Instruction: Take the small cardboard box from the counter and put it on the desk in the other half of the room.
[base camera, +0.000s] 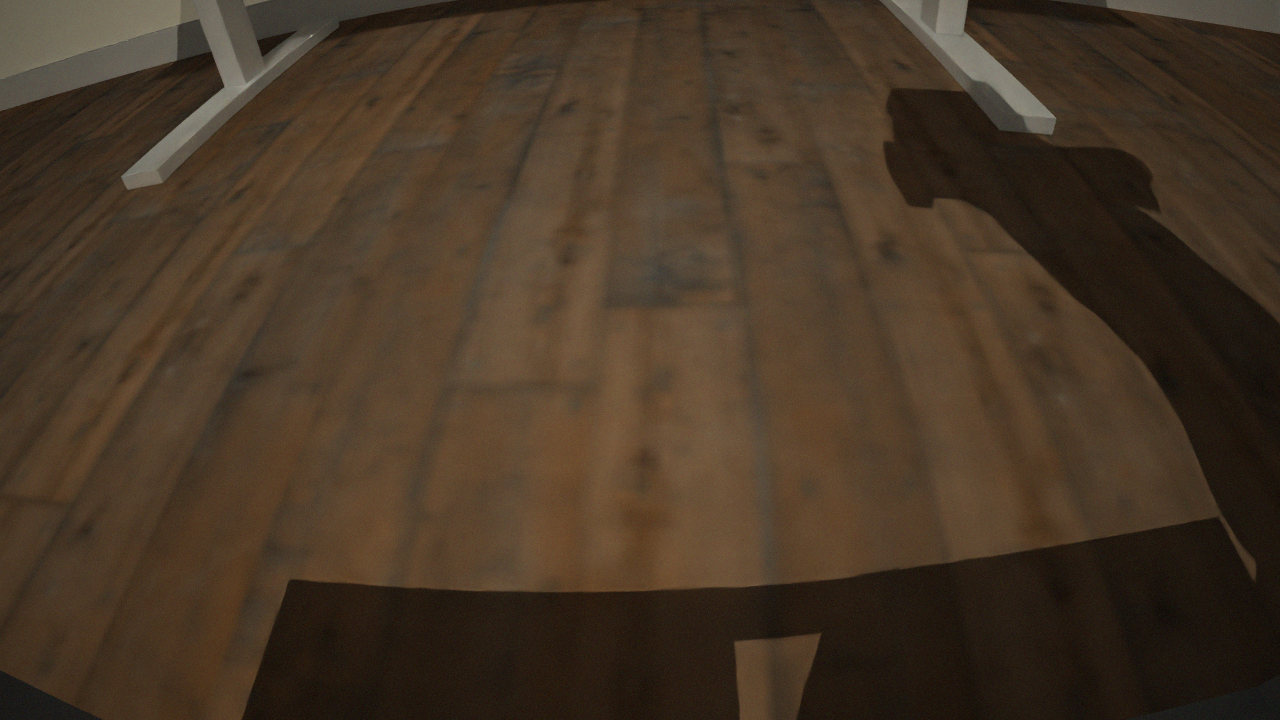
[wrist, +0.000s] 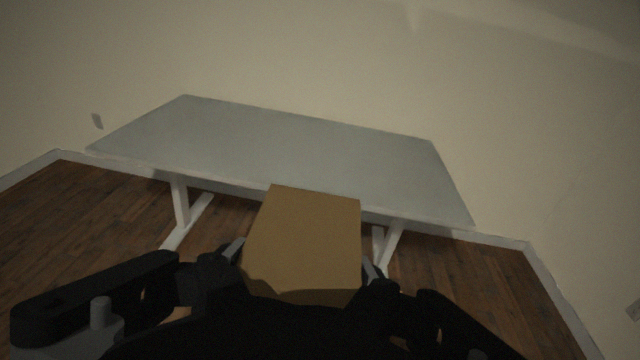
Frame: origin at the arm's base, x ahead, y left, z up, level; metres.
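Seen in the pictures: gripper, between the fingertips: (wrist: 300, 262).
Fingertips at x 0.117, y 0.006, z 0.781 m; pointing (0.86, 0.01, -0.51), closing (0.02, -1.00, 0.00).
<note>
Offsets run from my fingertips to a thing's top centre. "spot": to the spot under its first point. Level surfaces: height alone.
The small cardboard box {0.002 m back, 0.001 m right, 0.022 m up} (wrist: 307, 235) is brown and sits between the fingers of my gripper (wrist: 300, 262) in the wrist view, at the lower middle. My gripper is shut on it, a finger pad on each side. The lower end of the box is hidden behind the gripper's dark body. The desk {0.457 m down} (wrist: 300, 145) has a pale grey top and white legs and stands beyond the box, against the wall. The box overlaps part of the desk's front edge in the view. In the base camera view, parts of the desk's white legs (base camera: 183, 143) (base camera: 984, 76) show at the top left and top right.
The wooden floor {1.177 m down} (base camera: 626, 429) (wrist: 90, 205) stretches before the base to the desk's feet. Shadows of the base and arm lie across it. A beige wall (wrist: 310, 60) with a pale skirting board (wrist: 555, 285) runs behind the desk and along the right. Wall sockets (wrist: 97, 121) {spot: 0.645 m ahead, 1.644 m right, 0.793 m down} (wrist: 634, 310) show at both sides.
</note>
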